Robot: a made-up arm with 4 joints.
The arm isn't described. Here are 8 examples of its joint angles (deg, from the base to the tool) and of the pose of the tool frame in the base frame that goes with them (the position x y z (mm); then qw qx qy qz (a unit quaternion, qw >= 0)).
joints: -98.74 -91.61 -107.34 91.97
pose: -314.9 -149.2 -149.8 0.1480 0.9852 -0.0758 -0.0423
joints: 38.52 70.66 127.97 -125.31
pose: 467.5 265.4 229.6 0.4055 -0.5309 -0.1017 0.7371
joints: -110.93 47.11 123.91 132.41
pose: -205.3 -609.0 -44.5 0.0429 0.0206 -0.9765 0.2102
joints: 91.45 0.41 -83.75 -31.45
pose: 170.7 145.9 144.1 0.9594 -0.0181 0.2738 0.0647
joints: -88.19 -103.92 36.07 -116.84
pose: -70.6 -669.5 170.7 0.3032 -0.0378 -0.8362 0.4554
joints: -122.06 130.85 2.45 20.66
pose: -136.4 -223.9 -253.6 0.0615 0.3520 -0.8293 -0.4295
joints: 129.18 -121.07 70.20 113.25
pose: -248.8 605.7 264.5 0.4035 0.0120 0.1666 -0.8996
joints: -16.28 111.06 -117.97 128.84
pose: 175.2 -95.2 185.9 0.6716 -0.2456 0.0776 -0.6947
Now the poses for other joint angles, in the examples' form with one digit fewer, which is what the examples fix.
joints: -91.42 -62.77 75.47 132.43
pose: -386 -644 49 0.814 -0.132 -0.565 0.007
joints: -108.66 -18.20 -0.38 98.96
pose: -552 -122 -29 0.470 -0.671 -0.352 -0.452
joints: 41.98 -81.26 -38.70 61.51
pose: 240 -98 136 0.436 -0.415 -0.750 0.272
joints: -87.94 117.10 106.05 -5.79
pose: -194 -698 -101 0.557 -0.108 -0.820 0.077
